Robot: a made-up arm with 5 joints. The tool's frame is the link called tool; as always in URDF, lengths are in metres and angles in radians.
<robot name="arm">
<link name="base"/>
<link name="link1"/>
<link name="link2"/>
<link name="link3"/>
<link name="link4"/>
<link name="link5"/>
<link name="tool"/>
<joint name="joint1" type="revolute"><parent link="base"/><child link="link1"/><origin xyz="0.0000 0.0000 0.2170" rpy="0.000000 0.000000 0.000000"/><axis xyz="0 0 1"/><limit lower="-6.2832" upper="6.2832"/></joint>
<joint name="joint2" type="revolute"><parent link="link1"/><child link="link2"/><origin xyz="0.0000 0.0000 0.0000" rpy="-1.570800 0.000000 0.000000"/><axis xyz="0 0 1"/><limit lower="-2.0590" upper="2.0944"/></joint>
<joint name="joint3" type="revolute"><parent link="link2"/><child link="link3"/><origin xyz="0.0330 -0.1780 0.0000" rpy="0.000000 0.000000 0.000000"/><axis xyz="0 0 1"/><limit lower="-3.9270" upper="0.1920"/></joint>
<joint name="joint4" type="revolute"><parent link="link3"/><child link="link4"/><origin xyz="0.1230 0.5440 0.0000" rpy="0.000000 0.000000 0.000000"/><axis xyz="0 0 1"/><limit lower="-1.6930" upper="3.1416"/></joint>
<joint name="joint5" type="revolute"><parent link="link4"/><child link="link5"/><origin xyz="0.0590 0.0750 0.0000" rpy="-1.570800 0.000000 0.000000"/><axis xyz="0 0 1"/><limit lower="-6.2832" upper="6.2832"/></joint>
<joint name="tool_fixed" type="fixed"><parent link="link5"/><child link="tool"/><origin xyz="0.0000 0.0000 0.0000" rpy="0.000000 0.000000 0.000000"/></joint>
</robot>
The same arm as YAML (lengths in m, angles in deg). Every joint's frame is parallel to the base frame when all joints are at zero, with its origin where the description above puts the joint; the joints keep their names.
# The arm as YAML. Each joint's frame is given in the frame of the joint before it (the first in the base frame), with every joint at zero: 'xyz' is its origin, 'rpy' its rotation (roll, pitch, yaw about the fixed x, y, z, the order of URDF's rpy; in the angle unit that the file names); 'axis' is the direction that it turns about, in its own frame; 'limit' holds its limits. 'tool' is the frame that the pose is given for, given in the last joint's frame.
units:
  length: m
  angle: deg
joints:
  - name: joint1
    type: revolute
    origin:
      xyz: [0.0, 0.0, 0.217]
      rpy: [0.0, 0.0, 0.0]
    axis: [0.0, 0.0, 1.0]
    limit:
      lower: -360.0
      upper: 360.0
  - name: joint2
    type: revolute
    origin:
      xyz: [0.0, 0.0, 0.0]
      rpy: [0.0, 0.0, 0.0]
    axis: [0.0, 1.0, 0.0]
    limit:
      lower: -117.97
      upper: 120.0
  - name: joint3
    type: revolute
    origin:
      xyz: [0.033, 0.0, 0.178]
      rpy: [0.0, 0.0, 0.0]
    axis: [0.0, 1.0, 0.0]
    limit:
      lower: -225.0
      upper: 11.0
  - name: joint4
    type: revolute
    origin:
      xyz: [0.123, 0.0, -0.544]
      rpy: [0.0, 0.0, 0.0]
    axis: [0.0, 1.0, 0.0]
    limit:
      lower: -97.0
      upper: 180.0
  - name: joint5
    type: revolute
    origin:
      xyz: [0.059, 0.0, -0.075]
      rpy: [0.0, 0.0, 0.0]
    axis: [0.0, 0.0, -1.0]
    limit:
      lower: -360.0
      upper: 360.0
tool:
  origin:
    xyz: [0.0, 0.0, 0.0]
    rpy: [180.0, 0.0, 0.0]

